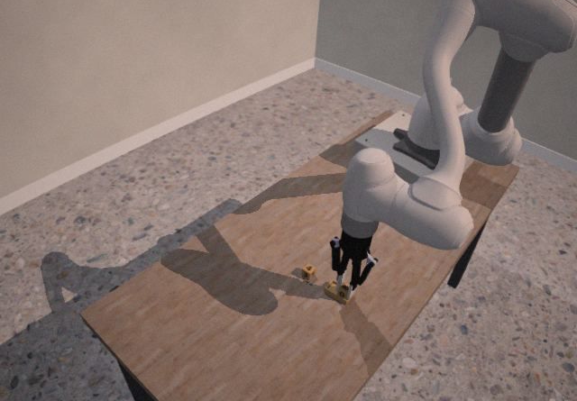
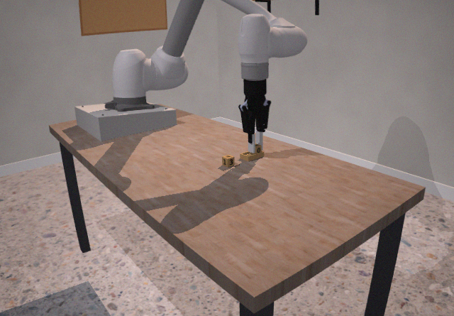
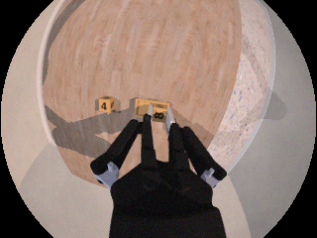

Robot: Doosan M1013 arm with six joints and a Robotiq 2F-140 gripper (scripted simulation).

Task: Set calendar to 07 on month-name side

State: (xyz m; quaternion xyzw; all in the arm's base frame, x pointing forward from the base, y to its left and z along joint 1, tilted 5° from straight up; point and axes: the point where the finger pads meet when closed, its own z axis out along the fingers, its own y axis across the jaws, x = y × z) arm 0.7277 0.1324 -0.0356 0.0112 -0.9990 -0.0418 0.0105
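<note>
The tray lies 20 mm to the right of my hand and 40 mm below it.
</note>
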